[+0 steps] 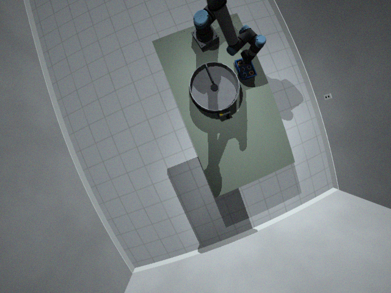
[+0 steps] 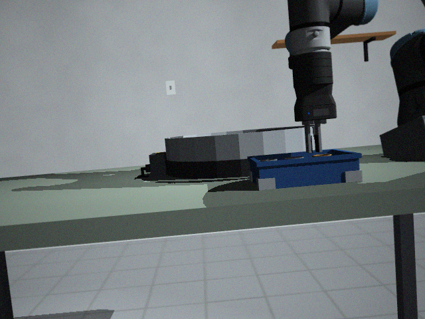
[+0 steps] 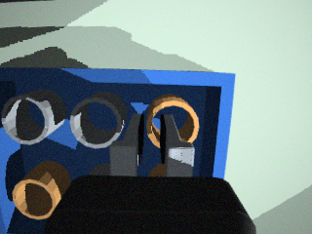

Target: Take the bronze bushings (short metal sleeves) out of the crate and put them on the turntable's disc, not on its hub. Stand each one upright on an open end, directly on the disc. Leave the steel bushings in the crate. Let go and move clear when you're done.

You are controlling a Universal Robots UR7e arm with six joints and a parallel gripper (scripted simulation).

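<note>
Now: hand 40 mm to the right of the crate, 40 mm above it and 30 mm short of it. The rest, counted from my hand: turntable disc (290 mm to the right, 160 mm ahead, 20 mm below).
</note>
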